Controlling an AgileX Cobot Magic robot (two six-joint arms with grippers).
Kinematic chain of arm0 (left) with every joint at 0, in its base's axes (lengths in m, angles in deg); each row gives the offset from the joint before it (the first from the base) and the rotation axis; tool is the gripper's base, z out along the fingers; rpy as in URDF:
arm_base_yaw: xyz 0 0 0.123 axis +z
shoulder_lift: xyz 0 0 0 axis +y
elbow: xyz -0.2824 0 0.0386 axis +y
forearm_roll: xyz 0.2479 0 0.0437 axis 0.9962 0 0.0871
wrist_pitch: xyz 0 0 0 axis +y
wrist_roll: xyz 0.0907 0 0.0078 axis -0.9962 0 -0.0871
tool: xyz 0 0 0 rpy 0 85 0
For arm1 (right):
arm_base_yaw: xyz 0 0 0.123 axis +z
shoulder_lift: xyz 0 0 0 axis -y
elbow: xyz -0.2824 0 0.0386 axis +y
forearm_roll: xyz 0.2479 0 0.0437 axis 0.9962 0 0.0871
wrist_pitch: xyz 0 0 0 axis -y
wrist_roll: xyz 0.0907 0 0.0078 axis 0.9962 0 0.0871
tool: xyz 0 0 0 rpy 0 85 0
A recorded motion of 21 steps. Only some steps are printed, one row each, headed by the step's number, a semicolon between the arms.
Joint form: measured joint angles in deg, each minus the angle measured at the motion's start. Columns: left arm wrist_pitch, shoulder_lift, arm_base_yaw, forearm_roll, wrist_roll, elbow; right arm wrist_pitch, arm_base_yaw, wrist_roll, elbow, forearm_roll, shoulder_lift.
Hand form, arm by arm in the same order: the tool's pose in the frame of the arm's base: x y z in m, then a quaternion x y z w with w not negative. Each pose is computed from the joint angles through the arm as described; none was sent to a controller.
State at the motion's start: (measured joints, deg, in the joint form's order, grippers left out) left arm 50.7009 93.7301 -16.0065 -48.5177 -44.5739 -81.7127; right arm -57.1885 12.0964 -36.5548 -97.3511 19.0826 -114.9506
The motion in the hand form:
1: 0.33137 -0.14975 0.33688 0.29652 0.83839 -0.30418 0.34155; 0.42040 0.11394 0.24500 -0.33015 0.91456 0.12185 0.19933
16: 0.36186 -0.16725 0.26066 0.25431 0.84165 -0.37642 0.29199; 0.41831 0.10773 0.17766 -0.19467 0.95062 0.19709 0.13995
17: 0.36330 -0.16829 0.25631 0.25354 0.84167 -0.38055 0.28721; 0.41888 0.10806 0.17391 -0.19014 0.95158 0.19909 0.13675
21: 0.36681 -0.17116 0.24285 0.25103 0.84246 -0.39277 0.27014; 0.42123 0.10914 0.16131 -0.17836 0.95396 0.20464 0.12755
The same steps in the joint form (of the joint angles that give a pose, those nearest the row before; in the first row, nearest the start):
1: -1.07 -0.12 0.00 -0.68 -0.42 0.96; 0.33 -0.40 0.37 0.81 1.15 0.03
16: -3.19 10.81 0.00 -16.62 -11.53 4.81; 5.82 -2.39 6.61 9.23 10.96 -4.54
17: -2.89 11.55 0.00 -17.25 -12.02 4.79; 6.01 -2.39 6.83 9.30 11.26 -5.03
21: -1.79 13.73 0.00 -18.80 -13.13 4.78; 6.69 -2.39 7.14 9.34 12.23 -6.76

